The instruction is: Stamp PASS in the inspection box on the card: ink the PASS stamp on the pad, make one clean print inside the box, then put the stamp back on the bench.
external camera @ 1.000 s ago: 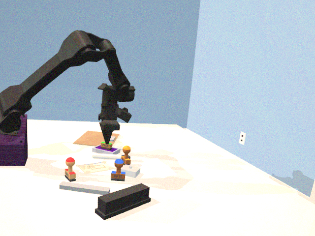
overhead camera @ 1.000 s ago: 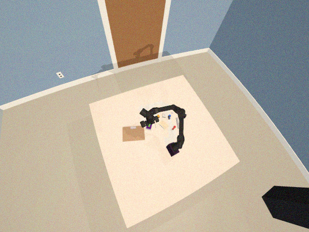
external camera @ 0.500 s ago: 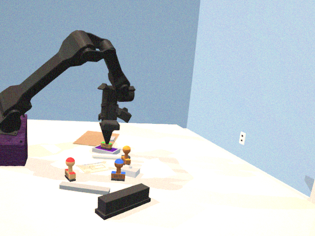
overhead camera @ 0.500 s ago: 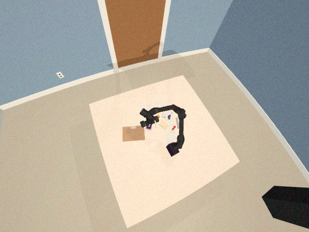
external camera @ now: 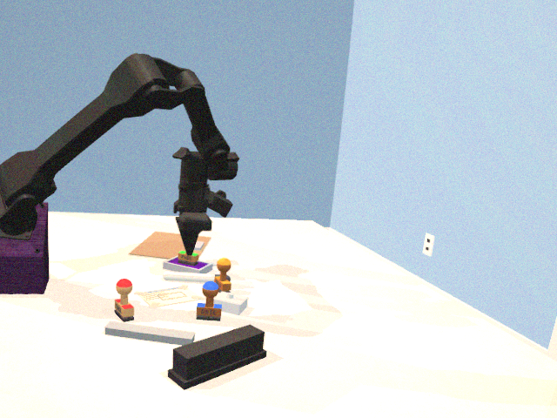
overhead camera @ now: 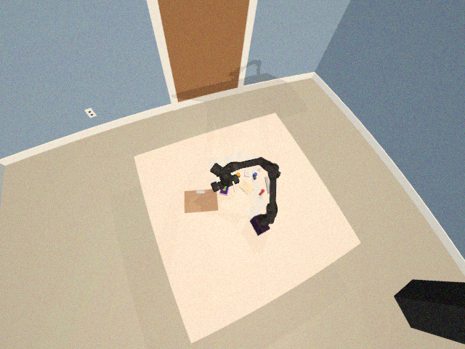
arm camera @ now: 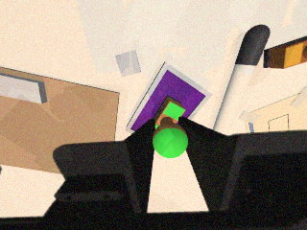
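Right now the green-knobbed stamp is right at my gripper tip. Also, from my gripper tip: white pen (80 mm to the right, 30 mm below, 30 mm ahead); then orange-knobbed stamp (130 mm to the right, 50 mm ahead, 20 mm below); then purple ink pad (30 mm below).
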